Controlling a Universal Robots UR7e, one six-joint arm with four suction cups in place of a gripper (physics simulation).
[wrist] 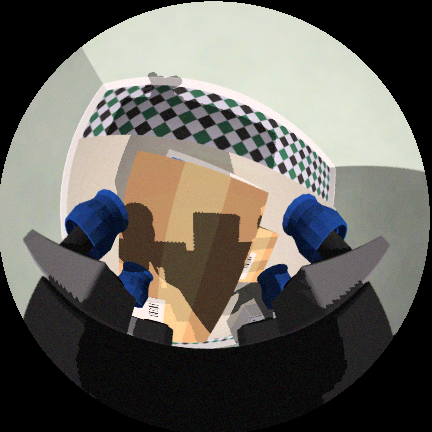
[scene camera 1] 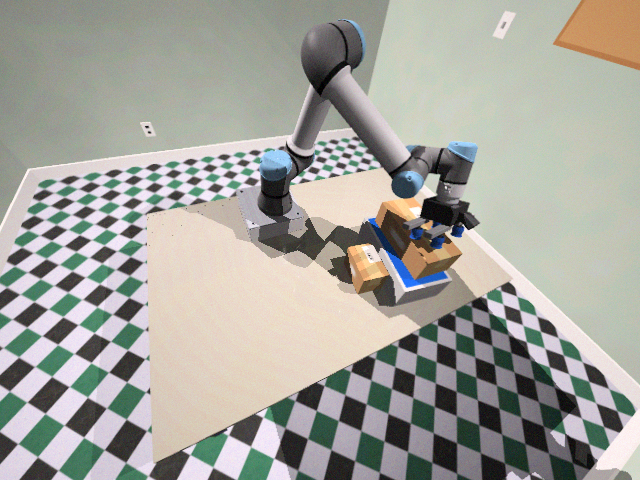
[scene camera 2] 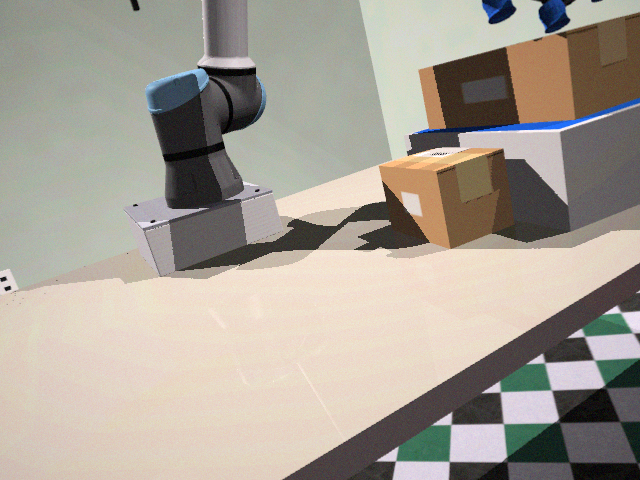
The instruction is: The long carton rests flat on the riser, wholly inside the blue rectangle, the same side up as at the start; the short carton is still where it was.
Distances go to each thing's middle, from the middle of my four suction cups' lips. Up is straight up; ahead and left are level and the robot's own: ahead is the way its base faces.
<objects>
I see the long carton (scene camera 2: 565, 76) 70 mm behind my suction cup, 30 mm to the left of it and 100 mm below it. Also, from my suction cup: short carton (scene camera 2: 446, 196) 110 mm behind, 160 mm to the right, 220 mm below; then riser (scene camera 2: 565, 175) 70 mm behind, 10 mm to the left, 210 mm below.
</objects>
